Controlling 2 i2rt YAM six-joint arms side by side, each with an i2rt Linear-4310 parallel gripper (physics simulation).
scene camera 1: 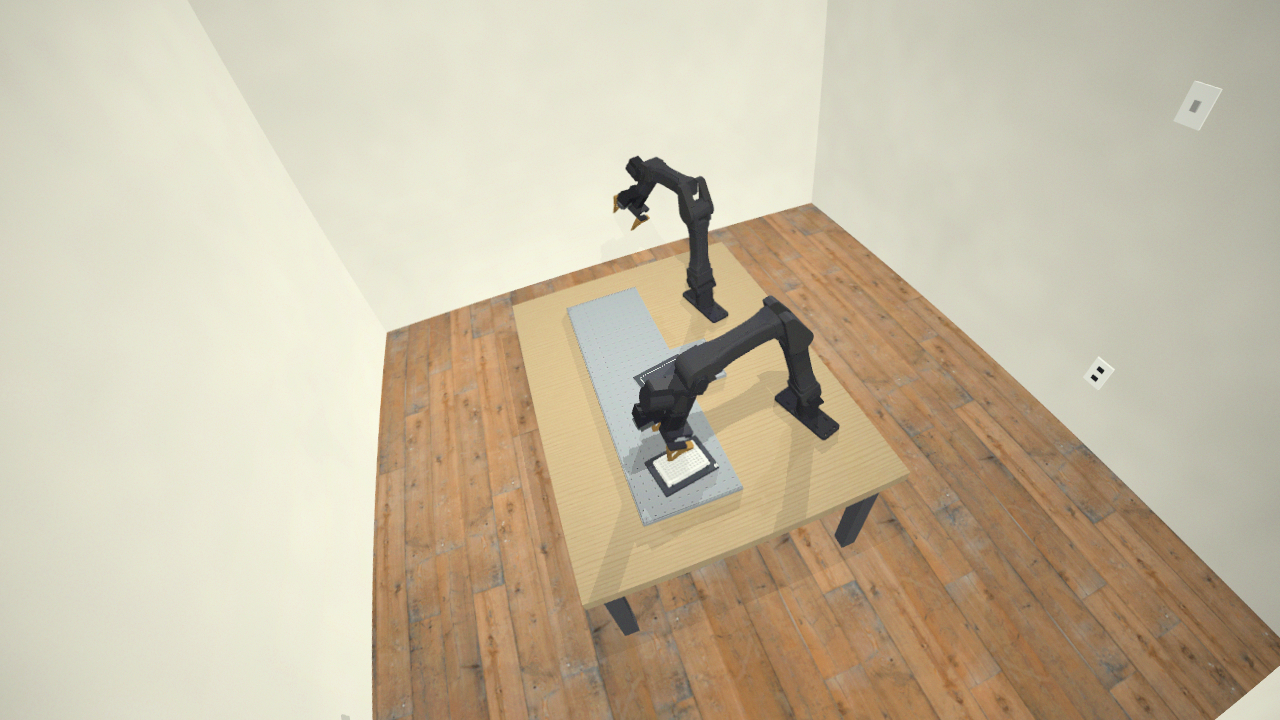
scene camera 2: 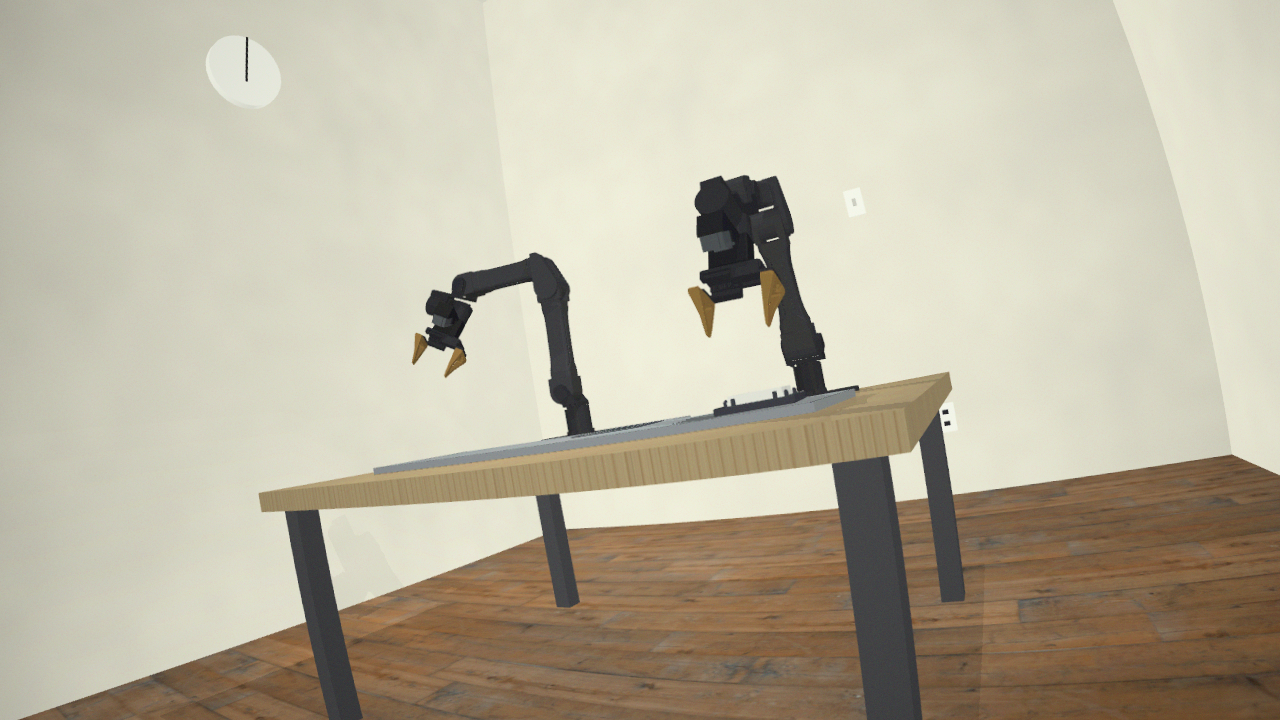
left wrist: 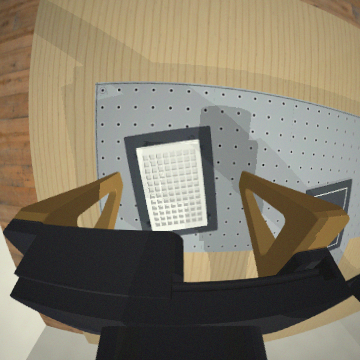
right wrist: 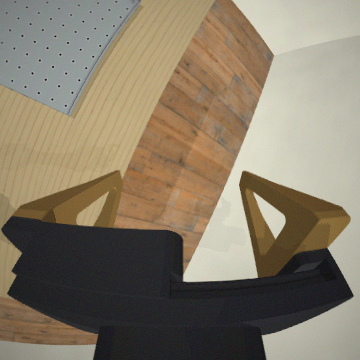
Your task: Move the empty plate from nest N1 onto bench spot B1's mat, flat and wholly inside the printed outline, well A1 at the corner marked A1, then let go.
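Places are measured from the left arm's base along level axes (x ahead, y left, z up), in centimetres.
Pixels of known places: left gripper, between the fingertips: (scene camera 1: 662, 445) (scene camera 2: 737, 331) (left wrist: 180, 177); right gripper, between the fingertips: (scene camera 1: 622, 221) (scene camera 2: 428, 370) (right wrist: 180, 176); left arm's base, origin of its link: (scene camera 1: 806, 413); right arm's base, origin of its link: (scene camera 1: 704, 305) (left wrist: 353, 282).
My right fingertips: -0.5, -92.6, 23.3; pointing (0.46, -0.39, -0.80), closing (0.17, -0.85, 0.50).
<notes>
For each thing: its top centre in the pictures, then the offset to it from my right fingertips, as dx, dy, dz. Level surfaces: height alone.
- white plate, centre of its top: (left wrist: 173, 189) (scene camera 2: 760, 390) (scene camera 1: 680, 461) +39.5, +84.2, -19.4
- dark nest, centre of its top: (left wrist: 173, 189) (scene camera 2: 760, 393) (scene camera 1: 681, 462) +39.5, +84.1, -19.9
- dark mat, height of its surface: dz -21.9
- perforated grey board, height of its surface: dz -22.0
The white plate (scene camera 1: 683, 467) (scene camera 2: 759, 394) (left wrist: 175, 187) lies in the dark nest (scene camera 1: 659, 482) (scene camera 2: 756, 406) (left wrist: 134, 175) near one end of the grey board. My left gripper (scene camera 1: 668, 439) (scene camera 2: 739, 330) (left wrist: 180, 177) is open and empty, raised above the nest; in the left wrist view its fingertips show on either side of the plate. The dark mat (scene camera 1: 639, 377) (left wrist: 327, 189) with a printed white outline is partly hidden by the left arm in scene camera 1 and by a finger in the left wrist view. My right gripper (scene camera 1: 624, 220) (scene camera 2: 430, 368) (right wrist: 180, 176) is open and empty, high up. The corner marks are too small to read.
The perforated grey board (scene camera 1: 608, 340) (left wrist: 150, 100) (right wrist: 40, 45) lies along the wooden table (scene camera 1: 563, 447) (scene camera 2: 572, 479). The left arm reaches across the table over the board. The right arm stands near the table's far end in scene camera 1.
</notes>
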